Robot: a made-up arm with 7 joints. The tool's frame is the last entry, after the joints.
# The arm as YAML. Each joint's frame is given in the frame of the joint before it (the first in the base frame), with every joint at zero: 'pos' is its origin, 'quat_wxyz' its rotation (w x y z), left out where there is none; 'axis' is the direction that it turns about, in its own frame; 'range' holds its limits. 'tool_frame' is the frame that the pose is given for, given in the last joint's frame.
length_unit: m
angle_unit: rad
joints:
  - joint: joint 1
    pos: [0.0, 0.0, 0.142]
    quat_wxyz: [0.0, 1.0, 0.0, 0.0]
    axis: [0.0, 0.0, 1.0]
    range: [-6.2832, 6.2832]
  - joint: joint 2
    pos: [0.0, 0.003, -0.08]
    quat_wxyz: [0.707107, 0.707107, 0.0, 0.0]
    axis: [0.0, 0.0, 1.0]
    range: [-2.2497, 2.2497]
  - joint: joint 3
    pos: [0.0, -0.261, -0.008]
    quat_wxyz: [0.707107, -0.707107, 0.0, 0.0]
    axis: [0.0, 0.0, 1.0]
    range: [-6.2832, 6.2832]
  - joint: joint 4
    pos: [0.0, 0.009, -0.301]
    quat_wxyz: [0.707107, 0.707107, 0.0, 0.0]
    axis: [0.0, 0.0, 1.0]
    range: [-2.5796, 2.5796]
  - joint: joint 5
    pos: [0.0, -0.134, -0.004]
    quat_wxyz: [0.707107, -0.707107, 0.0, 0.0]
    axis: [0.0, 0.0, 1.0]
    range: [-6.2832, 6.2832]
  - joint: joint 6
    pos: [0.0, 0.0, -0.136]
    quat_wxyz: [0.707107, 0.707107, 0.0, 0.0]
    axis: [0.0, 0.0, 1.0]
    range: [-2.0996, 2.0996]
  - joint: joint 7
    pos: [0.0, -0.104, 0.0]
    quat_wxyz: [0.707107, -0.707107, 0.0, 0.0]
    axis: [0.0, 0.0, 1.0]
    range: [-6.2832, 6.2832]
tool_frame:
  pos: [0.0, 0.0, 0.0]
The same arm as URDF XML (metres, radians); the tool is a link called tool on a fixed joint. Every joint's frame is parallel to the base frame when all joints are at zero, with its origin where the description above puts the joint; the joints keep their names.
<robot name="arm">
  <joint name="joint 1" type="revolute">
    <parent link="base"/>
    <child link="link1"/>
    <origin xyz="0 0 0.142" rpy="0 0 0"/>
    <axis xyz="0 0 -1"/>
    <limit lower="-6.2832" upper="6.2832"/>
  </joint>
  <joint name="joint 2" type="revolute">
    <parent link="link1"/>
    <child link="link2"/>
    <origin xyz="0 -0.003 0.08" rpy="0 0 0"/>
    <axis xyz="0 1 0"/>
    <limit lower="-2.2497" upper="2.2497"/>
  </joint>
  <joint name="joint 3" type="revolute">
    <parent link="link2"/>
    <child link="link3"/>
    <origin xyz="0 -0.008 0.261" rpy="0 0 0"/>
    <axis xyz="0 0 -1"/>
    <limit lower="-6.2832" upper="6.2832"/>
  </joint>
  <joint name="joint 4" type="revolute">
    <parent link="link3"/>
    <child link="link4"/>
    <origin xyz="0 -0.009 0.301" rpy="0 0 0"/>
    <axis xyz="0 1 0"/>
    <limit lower="-2.5796" upper="2.5796"/>
  </joint>
  <joint name="joint 5" type="revolute">
    <parent link="link4"/>
    <child link="link5"/>
    <origin xyz="0 -0.004 0.134" rpy="0 0 0"/>
    <axis xyz="0 0 -1"/>
    <limit lower="-6.2832" upper="6.2832"/>
  </joint>
  <joint name="joint 6" type="revolute">
    <parent link="link5"/>
    <child link="link6"/>
    <origin xyz="0 0 0.136" rpy="0 0 0"/>
    <axis xyz="0 1 0"/>
    <limit lower="-2.0996" upper="2.0996"/>
  </joint>
  <joint name="joint 7" type="revolute">
    <parent link="link6"/>
    <child link="link7"/>
    <origin xyz="0 0 0.104" rpy="0 0 0"/>
    <axis xyz="0 0 -1"/>
    <limit lower="-6.2832" upper="6.2832"/>
  </joint>
  <joint name="tool_fixed" type="fixed">
    <parent link="link7"/>
    <child link="tool"/>
    <origin xyz="0 0 0" rpy="3.1416 0 0"/>
  </joint>
  <link name="base"/>
  <link name="link1"/>
  <link name="link2"/>
  <link name="link3"/>
  <link name="link4"/>
  <link name="link5"/>
  <link name="link6"/>
  <link name="link7"/>
  <link name="tool"/>
</robot>

